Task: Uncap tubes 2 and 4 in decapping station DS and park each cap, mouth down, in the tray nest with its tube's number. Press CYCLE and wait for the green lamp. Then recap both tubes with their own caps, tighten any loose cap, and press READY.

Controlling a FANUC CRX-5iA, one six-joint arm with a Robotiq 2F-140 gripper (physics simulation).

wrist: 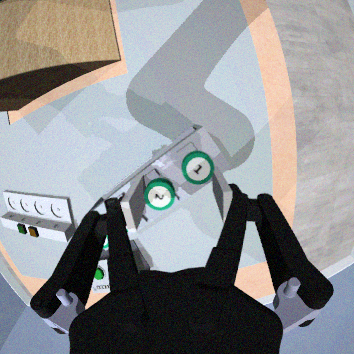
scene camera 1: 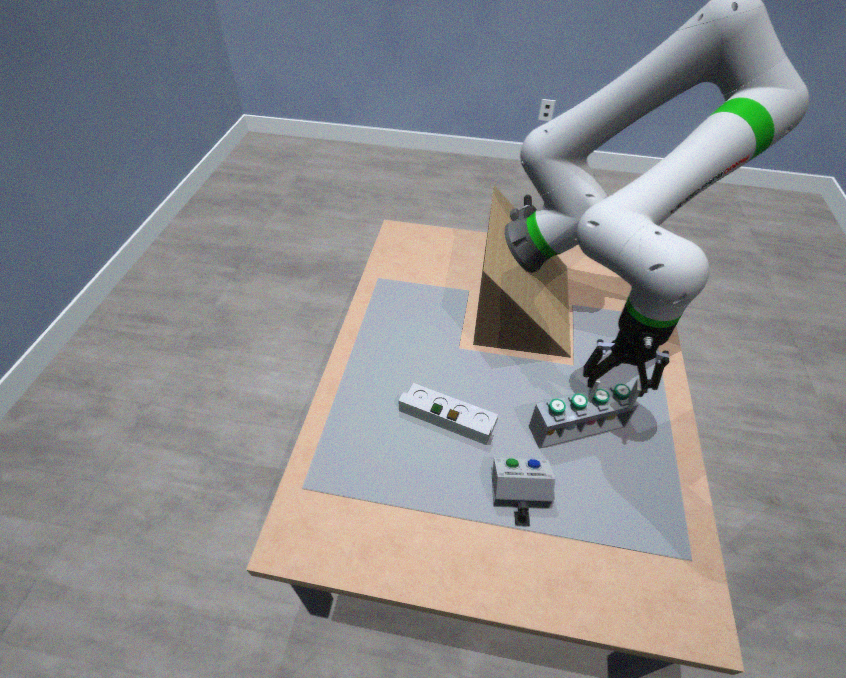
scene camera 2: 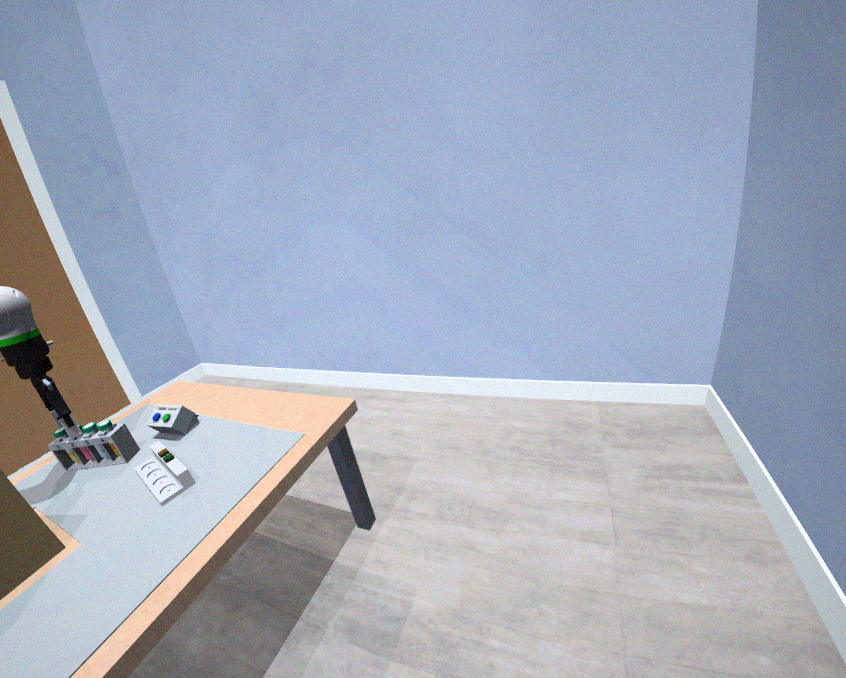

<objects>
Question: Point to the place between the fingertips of my gripper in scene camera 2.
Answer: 72,432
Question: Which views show my gripper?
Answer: The wrist view, scene camera 1 and scene camera 2: all of them.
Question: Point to a grey button box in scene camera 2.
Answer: At 182,421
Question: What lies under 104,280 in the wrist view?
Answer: A grey button box.
</objects>
